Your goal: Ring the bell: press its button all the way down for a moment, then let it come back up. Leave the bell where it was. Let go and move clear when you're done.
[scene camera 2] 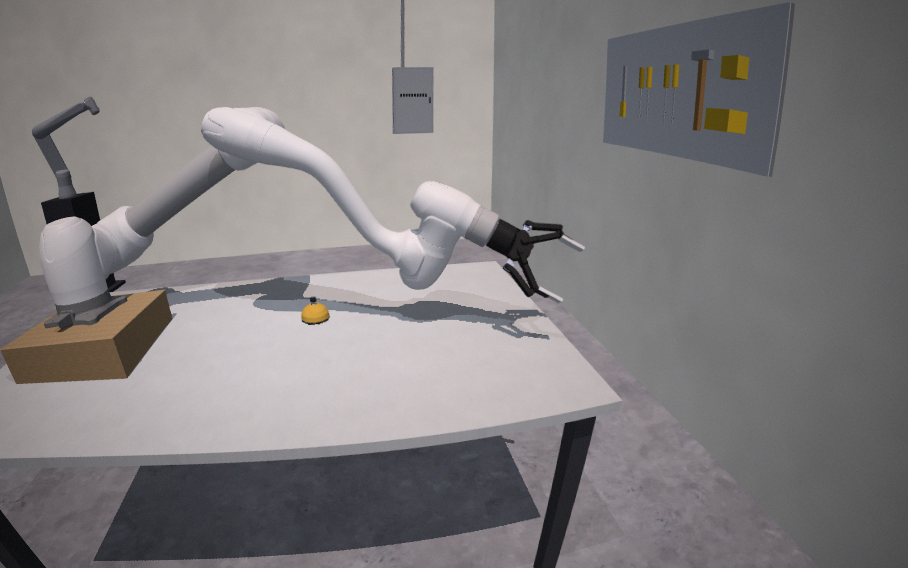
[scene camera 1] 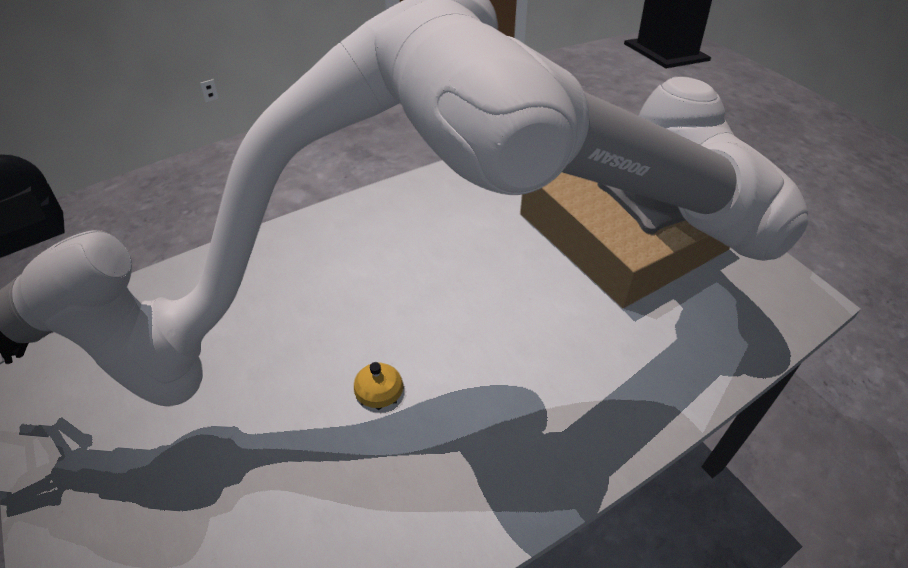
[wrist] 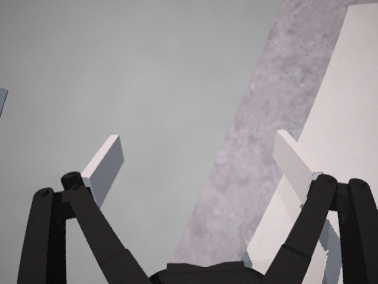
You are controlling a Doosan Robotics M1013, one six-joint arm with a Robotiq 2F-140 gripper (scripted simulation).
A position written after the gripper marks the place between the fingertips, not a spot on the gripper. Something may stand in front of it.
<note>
In view: the gripper [scene camera 2: 571,274] and a bell [scene camera 1: 376,391].
The gripper also shows in the wrist view [wrist: 198,145]. The wrist view misses the bell: it is out of frame.
</note>
